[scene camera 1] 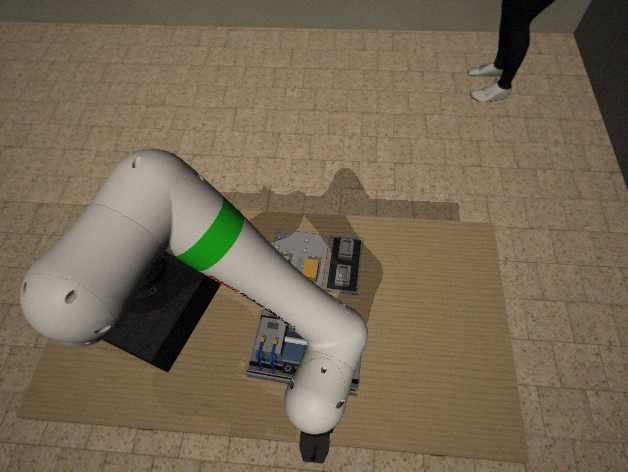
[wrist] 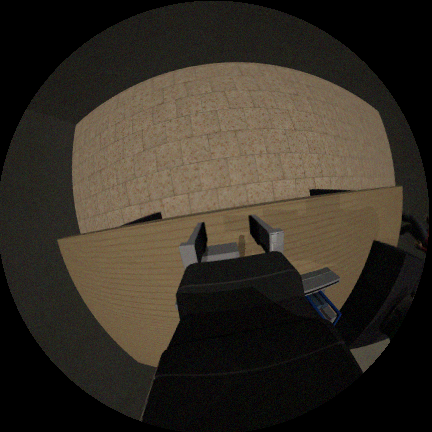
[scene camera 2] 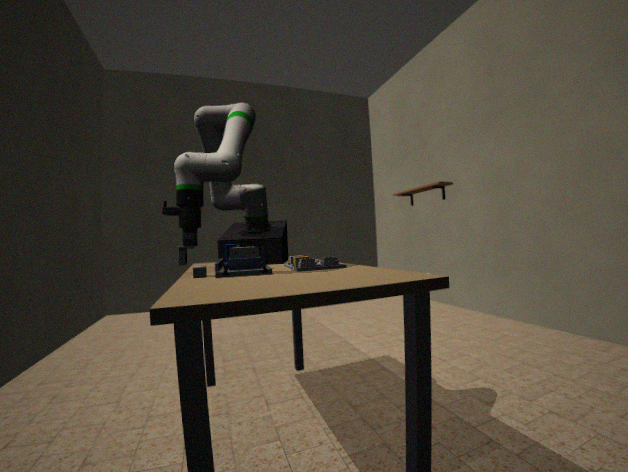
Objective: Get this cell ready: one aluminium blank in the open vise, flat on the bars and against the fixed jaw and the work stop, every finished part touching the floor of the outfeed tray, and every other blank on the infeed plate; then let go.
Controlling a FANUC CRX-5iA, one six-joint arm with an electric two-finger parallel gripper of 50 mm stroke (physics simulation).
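Places are measured from the arm's base along level axes (x right, y ahead, z up), in centimetres.
Where they show: gripper, fingertip midpoint: (wrist: 227,227) (scene camera 2: 183,264); arm's base, link origin: (scene camera 2: 257,229).
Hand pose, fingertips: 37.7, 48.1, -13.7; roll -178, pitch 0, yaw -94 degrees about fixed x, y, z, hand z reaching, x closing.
Each offset is from my fingertips to the top centre of the thing, as dx, dy, dz. "*": to the spot under its first point.
My gripper (scene camera 2: 183,258) (wrist: 227,227) is open and empty, above the table's near edge in the wrist view. A loose grey aluminium blank @(-5.6, +2.3, -1.0) (scene camera 2: 199,272) (wrist: 221,251) lies on the table below the fingers, partly hidden by the gripper body in the wrist view. The vise @(-21.9, -3.4, +5.4) (scene camera 1: 294,350) (scene camera 2: 245,259) is blue and grey; the arm covers much of it, so its seat cannot be seen. Two grey pocketed finished parts @(* -53.3, +8.0, -1.8) (scene camera 1: 346,248) @(* -44.1, +6.7, -1.8) (scene camera 1: 342,275) lie in the black outfeed tray @(* -49.2, +11.1, -4.0) (scene camera 1: 356,263). The grey infeed plate @(-50.7, -6.9, -3.7) (scene camera 1: 317,243) is partly hidden by the arm.
A yellow block @(-45.8, -3.0, -0.2) (scene camera 1: 310,268) stands on the infeed plate. Blue hoses @(* -18.8, -15.1, +6.4) (scene camera 1: 259,352) (wrist: 320,306) rise at the vise. The black robot base (scene camera 1: 167,324) stands behind the vise. The wooden table's edge (scene camera 2: 304,300) is near. A person's legs (scene camera 1: 512,55) show on the floor beyond.
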